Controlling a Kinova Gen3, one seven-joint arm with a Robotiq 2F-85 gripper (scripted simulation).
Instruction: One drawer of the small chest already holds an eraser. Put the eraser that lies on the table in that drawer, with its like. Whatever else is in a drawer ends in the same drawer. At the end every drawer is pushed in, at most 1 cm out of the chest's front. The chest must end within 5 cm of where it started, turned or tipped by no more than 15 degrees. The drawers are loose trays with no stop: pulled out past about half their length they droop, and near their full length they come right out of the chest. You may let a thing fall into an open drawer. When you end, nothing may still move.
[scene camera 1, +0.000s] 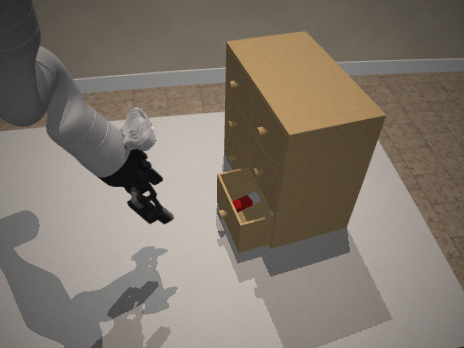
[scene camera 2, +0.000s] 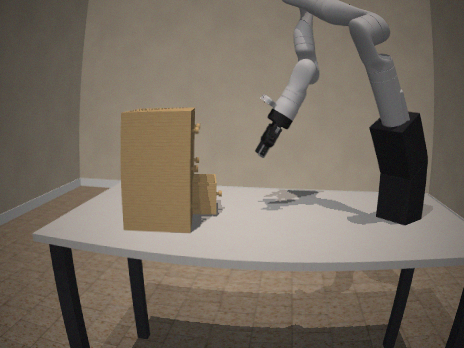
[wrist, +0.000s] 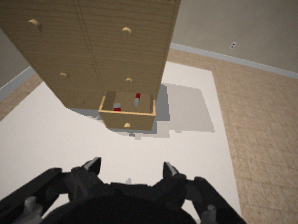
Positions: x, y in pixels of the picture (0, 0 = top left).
My gripper shows in scene camera 1 (163, 200), in scene camera 2 and in the wrist view. A drawer shows in scene camera 1, in scene camera 2 and in the wrist view (141, 117). The same spot on my gripper: (wrist: 80, 181) is (scene camera 2: 267, 132). The same spot on the drawer: (scene camera 2: 204, 189) is (scene camera 1: 233, 177).
